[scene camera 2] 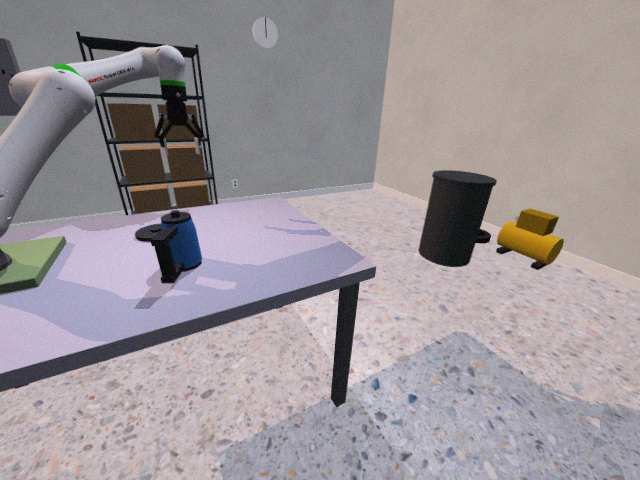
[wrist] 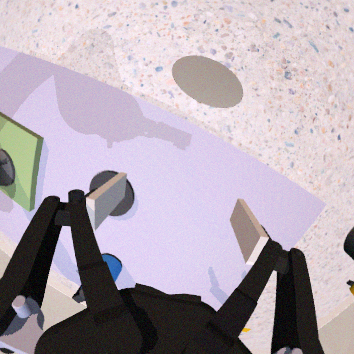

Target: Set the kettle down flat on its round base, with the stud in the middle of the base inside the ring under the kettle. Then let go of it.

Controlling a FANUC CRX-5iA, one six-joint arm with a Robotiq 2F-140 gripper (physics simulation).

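Observation:
The blue kettle (scene camera 2: 187, 242) (wrist: 112, 266) stands upright on the table, with a black lid and a black handle (scene camera 2: 165, 262) towards the front left in the scene view. In the wrist view a finger hides much of it. The round dark base (scene camera 2: 143, 234) (wrist: 126, 202) lies on the table apart from the kettle; the handle partly covers it in the scene view and a finger pad partly covers it in the wrist view. Its stud shows faintly in the scene view. My gripper (scene camera 2: 180, 146) (wrist: 179, 197) is open and empty, pointing down high above the table. The ring under the kettle is hidden.
The table (scene camera 2: 258, 248) (wrist: 175, 175) carries a green plate (scene camera 2: 47, 254) (wrist: 25, 156) under the arm's foot. A shelf rack (scene camera 2: 118, 44) with boxes stands behind. A black drum (scene camera 2: 454, 222) and a yellow machine (scene camera 2: 527, 242) are off to the right.

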